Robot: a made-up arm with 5 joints.
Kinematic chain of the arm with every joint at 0, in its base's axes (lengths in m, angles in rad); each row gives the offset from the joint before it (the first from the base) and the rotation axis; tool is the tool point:
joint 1: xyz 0 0 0.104 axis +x
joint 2: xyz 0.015 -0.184 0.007 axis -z
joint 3: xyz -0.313 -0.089 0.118 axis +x
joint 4: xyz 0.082 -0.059 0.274 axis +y
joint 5: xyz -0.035 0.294 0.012 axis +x
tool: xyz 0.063 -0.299 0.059
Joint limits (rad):
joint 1: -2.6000..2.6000
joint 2: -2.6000..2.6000
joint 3: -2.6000..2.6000
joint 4: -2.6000..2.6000
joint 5: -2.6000..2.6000
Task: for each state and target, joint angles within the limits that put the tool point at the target. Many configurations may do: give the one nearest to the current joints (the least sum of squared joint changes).
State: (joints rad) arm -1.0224 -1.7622 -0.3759 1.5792 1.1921
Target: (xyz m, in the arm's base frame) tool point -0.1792 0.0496 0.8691
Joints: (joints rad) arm -1.1523 -1.5012 -0.4003 1.8002 1.4436
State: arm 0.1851 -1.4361 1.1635 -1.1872 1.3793
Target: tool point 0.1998 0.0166 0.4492
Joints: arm -0.3281 -1.8451 1.1406 -1.1611 1.4527
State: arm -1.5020 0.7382 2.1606 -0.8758 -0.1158
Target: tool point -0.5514 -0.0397 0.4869
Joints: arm -1.5667 0.5969 1.9437 -0.8315 -0.4511
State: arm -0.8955 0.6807 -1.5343 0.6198 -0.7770
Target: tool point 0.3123 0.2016 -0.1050
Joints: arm -1.1435 0.8861 -1.3104 0.1175 -1.2076
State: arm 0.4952 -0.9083 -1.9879 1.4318 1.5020
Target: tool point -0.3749 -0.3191 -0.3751
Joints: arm 0.6393 -0.8702 -1.9958 1.6661 1.7370
